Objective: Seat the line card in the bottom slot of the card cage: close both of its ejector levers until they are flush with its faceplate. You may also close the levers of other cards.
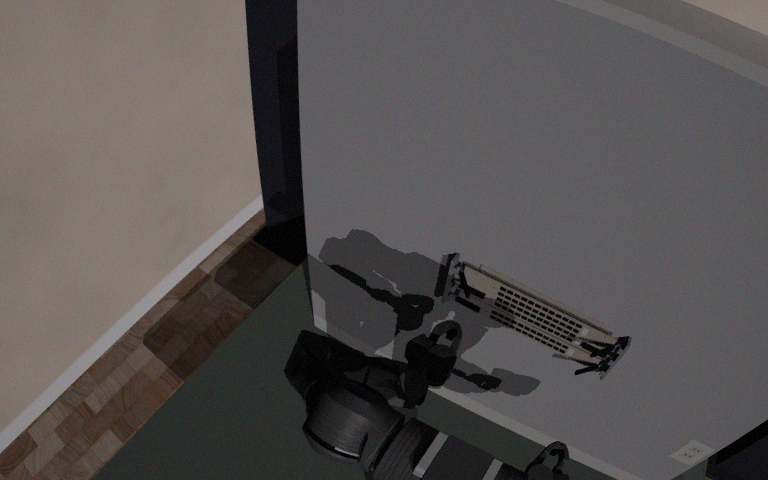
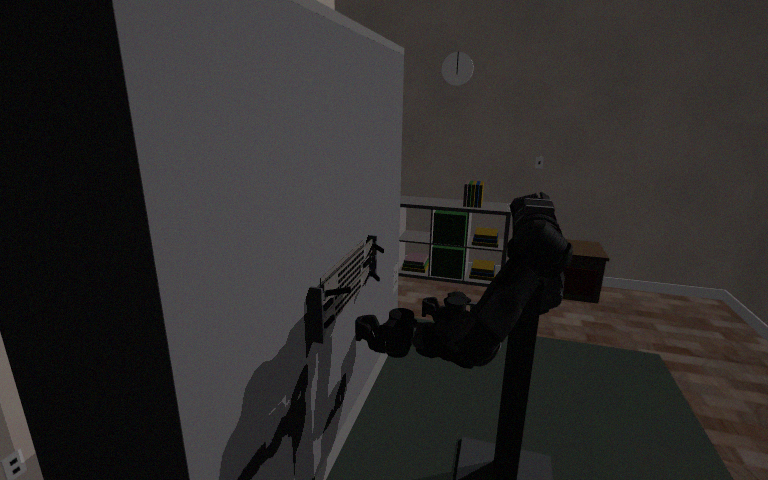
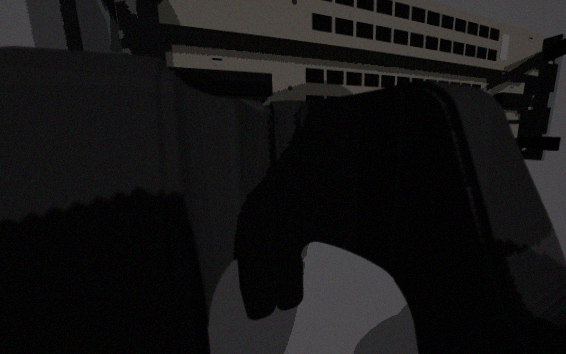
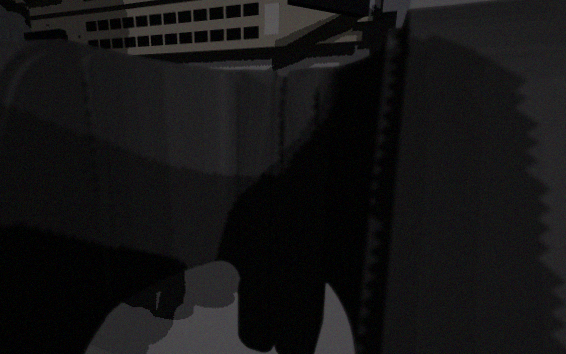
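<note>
The card cage (image 1: 447,277) (image 2: 314,314) is mounted on the grey wall panel. The bottom card's faceplate (image 1: 527,330) (image 3: 287,79) is pale and perforated. Its left-end lever (image 1: 467,303) (image 3: 225,82) looks folded along the faceplate. Its right-end lever (image 1: 586,370) (image 3: 542,143) sticks out. Above it, another card's left-end lever (image 1: 471,287) (image 2: 338,291) sticks out, as does its right-end lever (image 1: 593,346) (image 2: 378,247). My left gripper (image 1: 450,326) (image 2: 360,332) (image 3: 275,306) is shut and empty, below the cage's left end, apart from it. My right gripper (image 1: 553,451) (image 2: 427,307) (image 4: 274,347) is shut and empty, farther out.
The grey wall panel (image 1: 509,141) (image 2: 254,141) stands behind the cage, with dark arm shadows across its lower part. A green mat (image 1: 186,418) (image 2: 594,396) lies on the wooden floor. A shelf unit (image 2: 453,202) and a brown cabinet (image 2: 586,249) stand in the background.
</note>
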